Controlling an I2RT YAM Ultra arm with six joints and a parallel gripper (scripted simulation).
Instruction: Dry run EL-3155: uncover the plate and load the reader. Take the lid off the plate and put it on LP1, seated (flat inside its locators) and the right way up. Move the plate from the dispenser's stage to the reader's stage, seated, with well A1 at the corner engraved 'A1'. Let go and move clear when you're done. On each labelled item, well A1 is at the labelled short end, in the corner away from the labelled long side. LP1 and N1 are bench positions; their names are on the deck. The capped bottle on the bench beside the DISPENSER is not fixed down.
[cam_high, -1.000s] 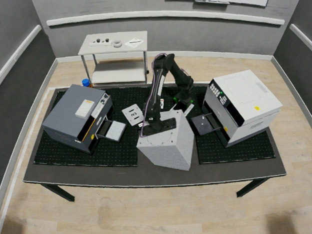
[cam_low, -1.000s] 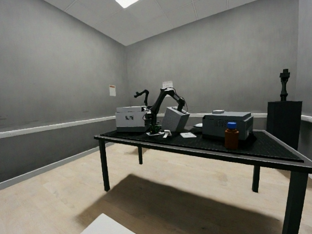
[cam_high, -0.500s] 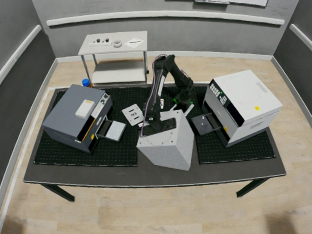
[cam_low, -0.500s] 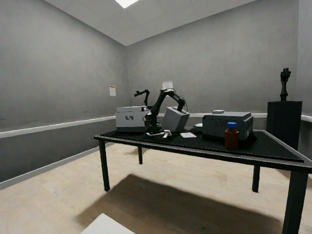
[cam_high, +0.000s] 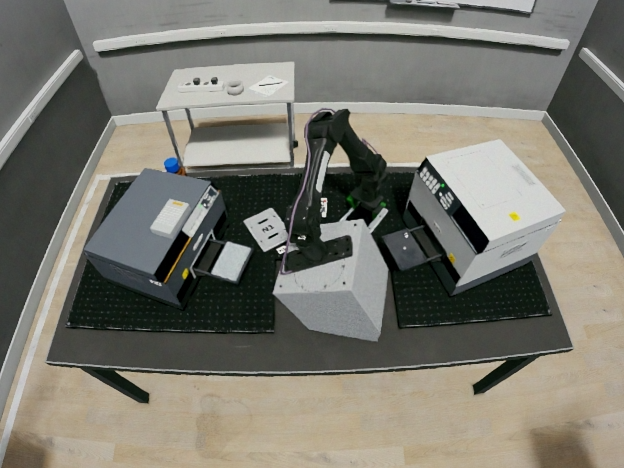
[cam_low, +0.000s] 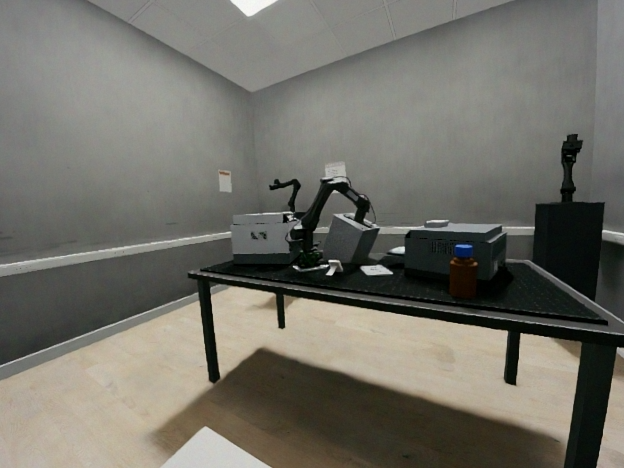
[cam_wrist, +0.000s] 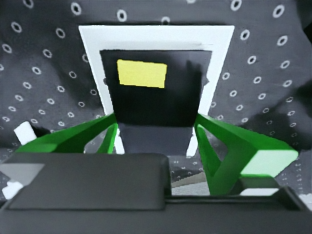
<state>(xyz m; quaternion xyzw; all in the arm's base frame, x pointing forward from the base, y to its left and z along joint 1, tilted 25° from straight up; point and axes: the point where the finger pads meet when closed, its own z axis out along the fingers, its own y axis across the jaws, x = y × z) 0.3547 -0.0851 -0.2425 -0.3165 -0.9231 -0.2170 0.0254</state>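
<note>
My gripper is now right at the dark lid. The rest, counted from my hand: well plate: 460 mm to the left, 250 mm behind, 60 mm above; then capped brown bottle: 740 mm to the left, 130 mm ahead, 90 mm above; then LP1 pad: 20 mm below.
</note>
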